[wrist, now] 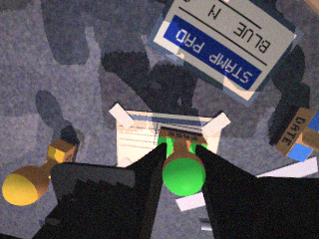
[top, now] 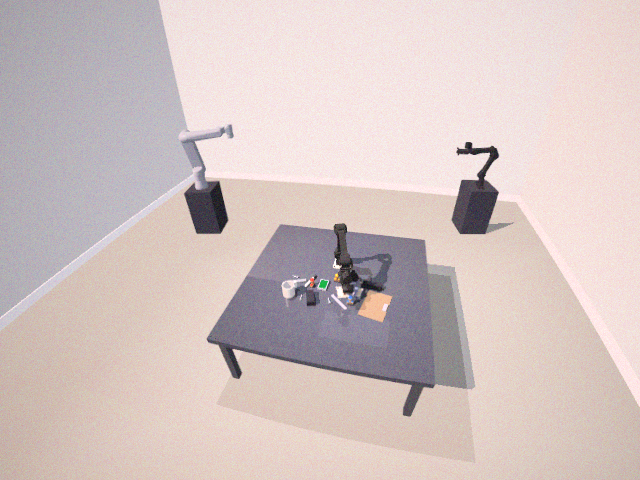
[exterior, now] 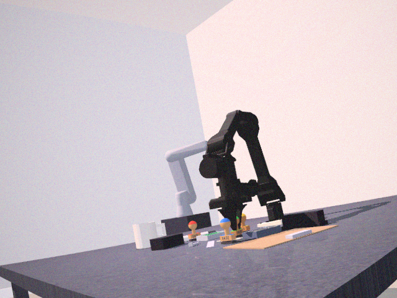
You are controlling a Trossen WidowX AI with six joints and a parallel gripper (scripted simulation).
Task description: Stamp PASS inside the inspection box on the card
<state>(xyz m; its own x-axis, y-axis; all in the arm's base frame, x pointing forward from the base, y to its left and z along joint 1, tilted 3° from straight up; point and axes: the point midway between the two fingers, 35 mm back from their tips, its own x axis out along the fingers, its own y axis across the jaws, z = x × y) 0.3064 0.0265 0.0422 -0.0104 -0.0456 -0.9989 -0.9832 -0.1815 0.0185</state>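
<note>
Now: the cream inspection card 10 mm behind my gripper tip, 10 mm to the right of it and 30 mm below it. Also, from my gripper tip: green-knobbed PASS stamp: right at my gripper tip; blue-knobbed stamp: 100 mm ahead, 30 mm to the left; yellow-knobbed stamp: 120 mm behind, 50 mm to the right.
</note>
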